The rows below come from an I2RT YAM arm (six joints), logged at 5 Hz.
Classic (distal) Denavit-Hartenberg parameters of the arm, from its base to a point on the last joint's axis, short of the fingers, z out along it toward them. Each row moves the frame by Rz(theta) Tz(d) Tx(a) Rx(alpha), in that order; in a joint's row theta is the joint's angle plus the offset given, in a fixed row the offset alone. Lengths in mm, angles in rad.
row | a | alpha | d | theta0
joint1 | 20 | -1.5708 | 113.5 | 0
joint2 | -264 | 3.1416 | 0 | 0
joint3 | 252.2 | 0 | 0 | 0.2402
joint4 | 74 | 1.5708 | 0 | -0.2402
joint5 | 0 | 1.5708 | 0 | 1.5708
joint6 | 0 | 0 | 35.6 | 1.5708
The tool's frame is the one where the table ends.
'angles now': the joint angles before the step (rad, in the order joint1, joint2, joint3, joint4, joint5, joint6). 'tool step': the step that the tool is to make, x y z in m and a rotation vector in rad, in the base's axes. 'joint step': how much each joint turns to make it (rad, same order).
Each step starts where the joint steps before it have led.
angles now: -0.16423, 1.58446, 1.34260, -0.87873, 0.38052, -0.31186
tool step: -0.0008, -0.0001, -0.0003, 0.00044, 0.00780, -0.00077
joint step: -0.00063, -0.00007, 0.00010, -0.00785, 0.00082, -0.00026
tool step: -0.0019, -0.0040, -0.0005, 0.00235, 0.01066, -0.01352
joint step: -0.01332, 0.00022, 0.00024, -0.01109, -0.00037, 0.00042
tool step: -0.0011, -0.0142, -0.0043, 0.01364, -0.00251, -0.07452
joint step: -0.04394, 0.01400, -0.00035, 0.00064, -0.00003, 0.03617
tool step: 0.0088, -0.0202, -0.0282, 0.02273, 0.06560, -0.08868
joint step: -0.05199, 0.09126, -0.00110, 0.00848, 0.00796, 0.03918
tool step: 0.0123, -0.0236, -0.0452, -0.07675, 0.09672, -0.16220
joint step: -0.04275, 0.14702, -0.00010, 0.03422, 0.13047, 0.09687
